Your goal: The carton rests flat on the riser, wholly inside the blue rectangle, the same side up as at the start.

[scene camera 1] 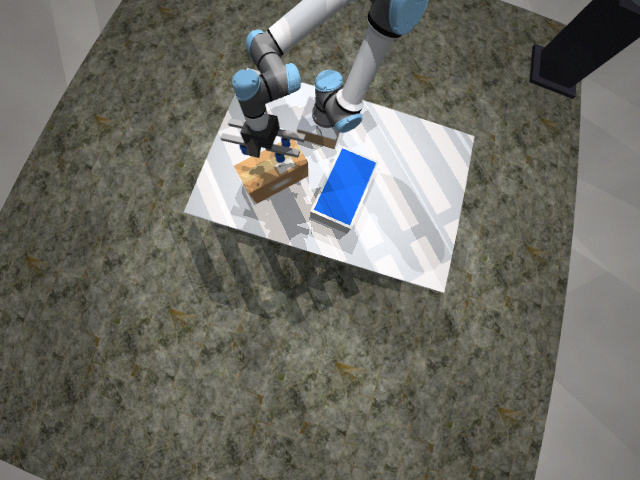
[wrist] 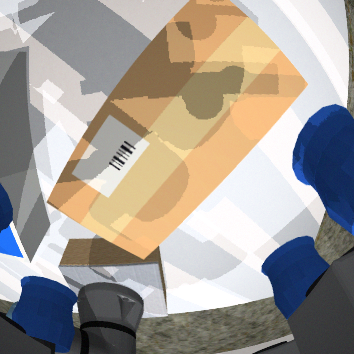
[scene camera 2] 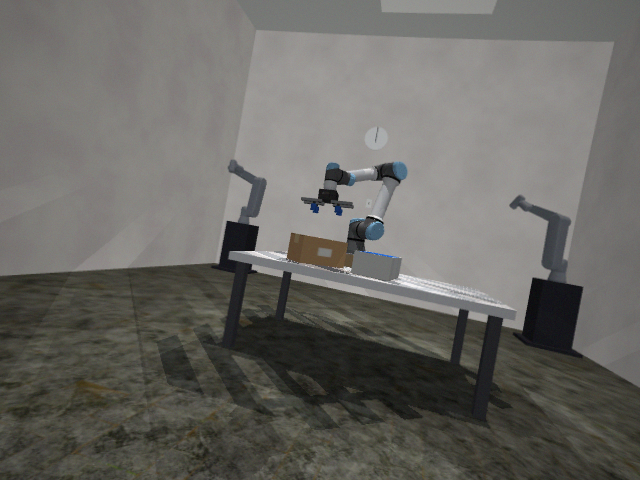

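The brown carton lies flat on the white table, beside the riser and apart from it. A pale tape strip runs along its top, and a white barcode label is near one end. The grey-white riser has the blue rectangle on its top, with no carton on it. My gripper is open, its suction off and its blue cups holding nothing. It hangs well above the carton, and a gap shows between them in scene camera 2.
A low block with a brown side stands at my arm's base, behind the carton and riser. The white table carries them all. Two grey arms on black pedestals stand away from the table.
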